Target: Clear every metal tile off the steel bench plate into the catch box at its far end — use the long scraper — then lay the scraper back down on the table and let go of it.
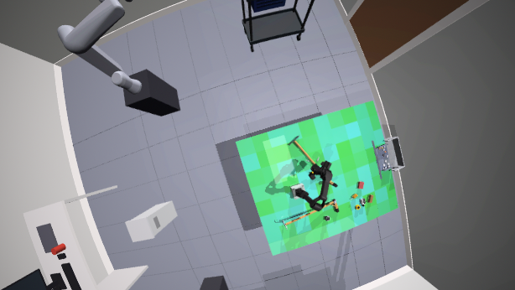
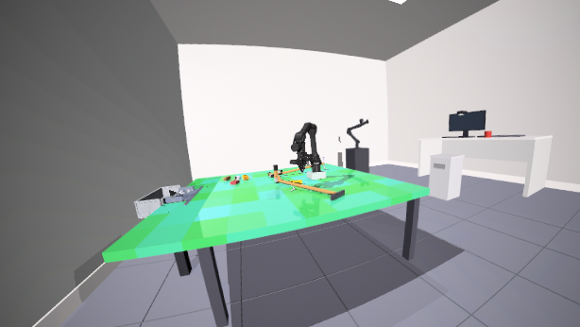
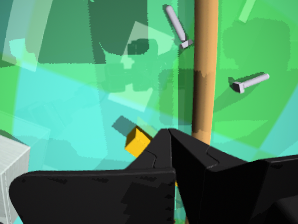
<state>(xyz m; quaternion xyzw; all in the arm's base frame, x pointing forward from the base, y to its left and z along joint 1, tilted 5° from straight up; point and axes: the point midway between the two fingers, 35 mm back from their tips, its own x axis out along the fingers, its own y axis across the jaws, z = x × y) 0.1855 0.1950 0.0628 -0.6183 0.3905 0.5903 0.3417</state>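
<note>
Now: gripper tip 50 mm to the right of the long scraper, 40 mm above it and 30 mm short of it. Also, from my gripper tip: red block 510 mm ahead, 340 mm to the right, 90 mm below; red-handled tool 230 mm to the right, 120 mm ahead, 100 mm below; yellow piece 80 mm below, 60 mm to the right, 40 mm ahead.
</note>
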